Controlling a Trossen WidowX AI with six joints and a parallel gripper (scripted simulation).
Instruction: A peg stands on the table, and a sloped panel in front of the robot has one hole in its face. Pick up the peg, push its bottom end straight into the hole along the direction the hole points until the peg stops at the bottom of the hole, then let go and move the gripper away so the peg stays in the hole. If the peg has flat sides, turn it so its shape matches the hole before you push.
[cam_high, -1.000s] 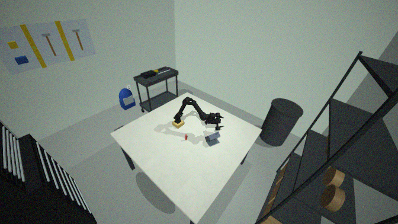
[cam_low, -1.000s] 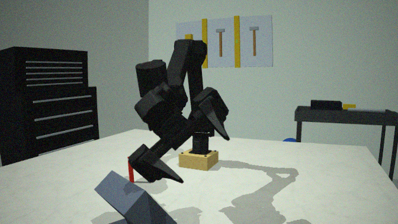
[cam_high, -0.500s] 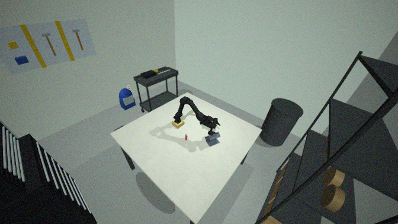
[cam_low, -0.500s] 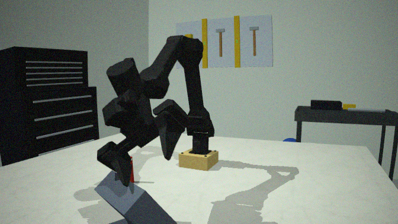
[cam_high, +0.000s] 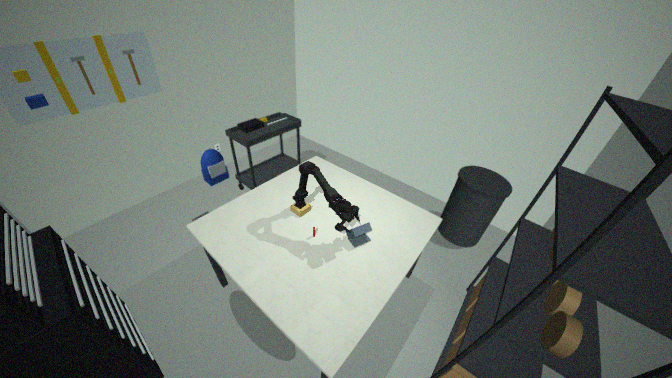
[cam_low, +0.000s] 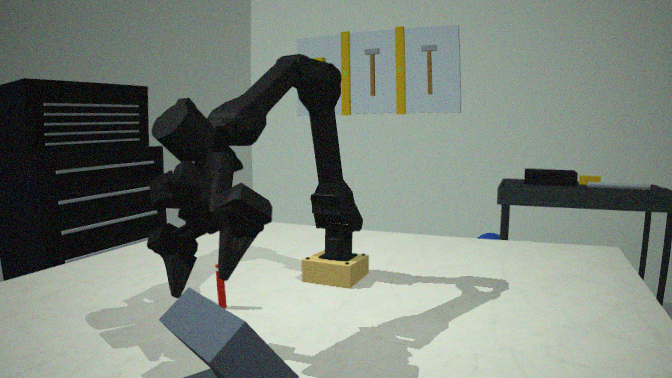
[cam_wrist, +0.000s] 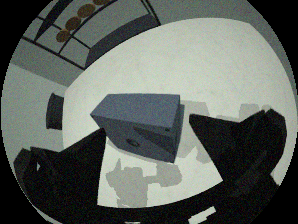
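Now: the red peg 22 cm behind my gripper tip, 14 cm to the right of it and 7 cm below it. From my gripper tip the other things lie so: grey sloped panel (6 cm below, 4 cm to the left, 1 cm ahead).
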